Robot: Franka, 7 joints.
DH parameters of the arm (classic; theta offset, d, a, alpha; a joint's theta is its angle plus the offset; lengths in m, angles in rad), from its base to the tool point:
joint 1: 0 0.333 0 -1.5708
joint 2: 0 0 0 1.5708
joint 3: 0 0.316 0.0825 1.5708
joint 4: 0 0 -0.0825 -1.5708
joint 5: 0 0.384 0 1.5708
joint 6: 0 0 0.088 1.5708
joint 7: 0 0.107 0 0
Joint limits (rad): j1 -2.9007..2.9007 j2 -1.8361..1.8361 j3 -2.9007..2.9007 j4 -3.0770..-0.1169 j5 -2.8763..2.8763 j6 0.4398..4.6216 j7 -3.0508..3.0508
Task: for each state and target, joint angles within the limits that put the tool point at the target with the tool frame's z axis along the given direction. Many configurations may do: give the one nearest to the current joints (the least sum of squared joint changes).
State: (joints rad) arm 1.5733 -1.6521 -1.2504 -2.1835 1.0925 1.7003 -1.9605
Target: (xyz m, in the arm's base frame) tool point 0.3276 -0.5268 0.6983 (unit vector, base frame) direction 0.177 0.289 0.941
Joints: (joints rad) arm 1.2103 -1.4974 -1.0404 -1.5332 1.2300 2.1314 -1.9605
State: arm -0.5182 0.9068 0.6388 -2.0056 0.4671 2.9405 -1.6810
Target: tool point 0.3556 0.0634 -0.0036 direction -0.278 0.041 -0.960
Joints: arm 0.0931 0.7282 0.0877 -2.5375 0.1880 2.9898 -1.6810
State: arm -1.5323 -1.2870 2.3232 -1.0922 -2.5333 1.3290 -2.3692
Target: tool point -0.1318 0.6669 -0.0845 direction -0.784 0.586 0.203
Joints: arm -0.7919 -1.8330 2.2354 -1.2173 -2.8763 1.5095 -2.3692
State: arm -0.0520 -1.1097 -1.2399 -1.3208 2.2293 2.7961 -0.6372
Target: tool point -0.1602 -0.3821 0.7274 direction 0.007 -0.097 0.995
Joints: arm -0.1276 -1.6063 -0.8268 -2.1807 2.0899 2.2660 -0.6372
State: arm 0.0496 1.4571 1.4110 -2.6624 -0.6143 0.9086 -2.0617
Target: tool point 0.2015 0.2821 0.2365 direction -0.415 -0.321 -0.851
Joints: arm -0.7551 1.6197 1.6033 -2.5622 -1.0511 1.3026 -2.0617
